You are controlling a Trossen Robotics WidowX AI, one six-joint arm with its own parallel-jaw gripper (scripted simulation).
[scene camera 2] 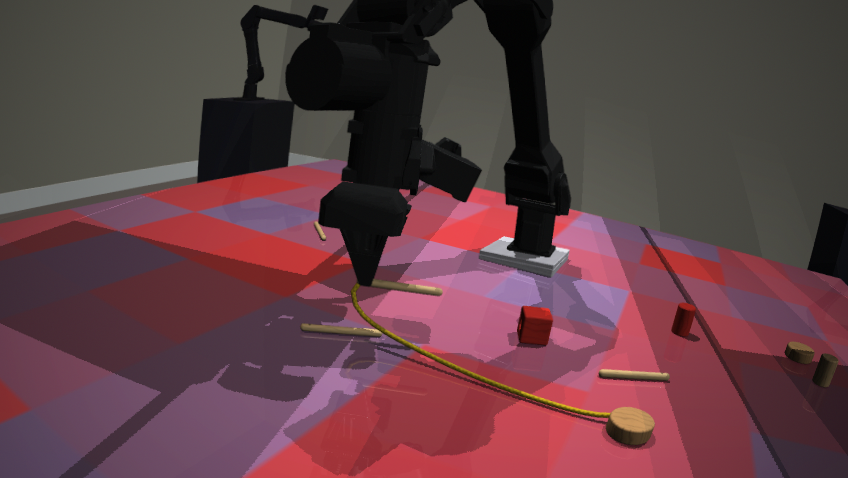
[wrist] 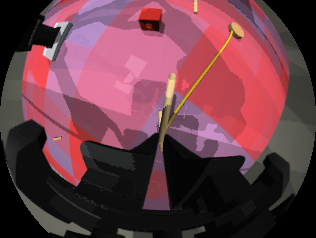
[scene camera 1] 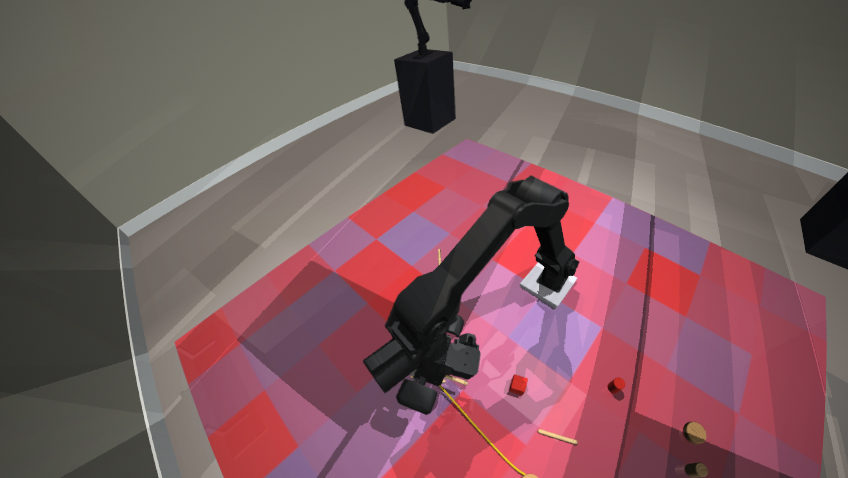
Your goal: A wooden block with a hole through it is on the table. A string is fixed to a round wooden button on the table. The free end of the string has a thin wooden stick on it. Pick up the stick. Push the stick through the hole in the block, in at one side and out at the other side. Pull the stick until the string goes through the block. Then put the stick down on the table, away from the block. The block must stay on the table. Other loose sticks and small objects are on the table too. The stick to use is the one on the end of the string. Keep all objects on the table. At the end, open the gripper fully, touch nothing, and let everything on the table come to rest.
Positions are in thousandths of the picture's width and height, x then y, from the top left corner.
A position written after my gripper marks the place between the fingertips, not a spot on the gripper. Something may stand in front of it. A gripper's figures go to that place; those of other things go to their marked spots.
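Scene:
There's a red block (scene camera 2: 630,683) here that's 59 cm from the lens, and my gripper (scene camera 2: 431,593) is 55 cm from the lens.

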